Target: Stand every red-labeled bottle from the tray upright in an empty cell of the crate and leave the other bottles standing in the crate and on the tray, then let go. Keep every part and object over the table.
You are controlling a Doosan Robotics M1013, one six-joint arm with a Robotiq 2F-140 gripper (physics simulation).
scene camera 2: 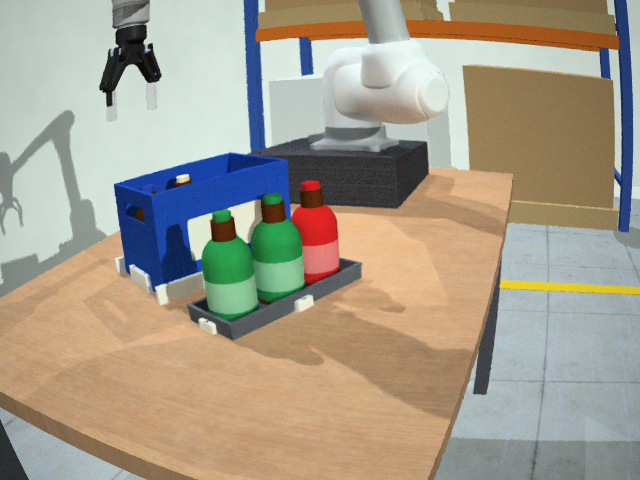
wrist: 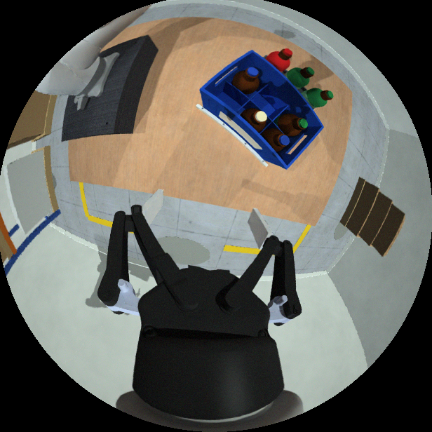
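Where they show: gripper, fingertip midpoint: [scene camera 2: 132,114]; arm's base, link origin: [scene camera 2: 356,146].
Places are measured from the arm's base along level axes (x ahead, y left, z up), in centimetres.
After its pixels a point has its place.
A red bottle [scene camera 2: 314,232] {z -1.7, x 63.1, y 18.3 cm} [wrist: 278,61] with a red cap stands upright at the rear end of the grey tray [scene camera 2: 330,287] {z -9.9, x 63.8, y 20.7 cm}. Two green bottles, the middle one [scene camera 2: 277,253] {z -2.3, x 71.1, y 16.4 cm} [wrist: 298,77] and the front one [scene camera 2: 229,268] {z -1.6, x 80.0, y 14.1 cm} [wrist: 316,97], stand in the same tray. The blue crate [scene camera 2: 248,190] {z 3.0, x 58.3, y 4.3 cm} [wrist: 212,102] stands beside the tray. In the wrist view it holds several brown bottles, with blue, white and green caps; an empty cell [wrist: 270,102] shows near its middle. My gripper [scene camera 2: 131,107] {z 17.9, x 51.1, y -29.9 cm} [wrist: 207,206] is open and empty, high above and behind the crate, pointing down in the scene view.
The black robot pedestal [scene camera 2: 341,178] {z -4.4, x 18.0, y 3.3 cm} [wrist: 125,95] stands on the wooden table [scene camera 2: 310,413] {z -10.9, x 95.0, y 32.4 cm} [wrist: 175,150] beyond the crate. White brackets [scene camera 2: 178,286] {z -8.7, x 74.0, y -1.2 cm} lie along the crate's base. A shelf rack [scene camera 2: 254,77] and a brown panel [scene camera 2: 537,139] stand behind the table.
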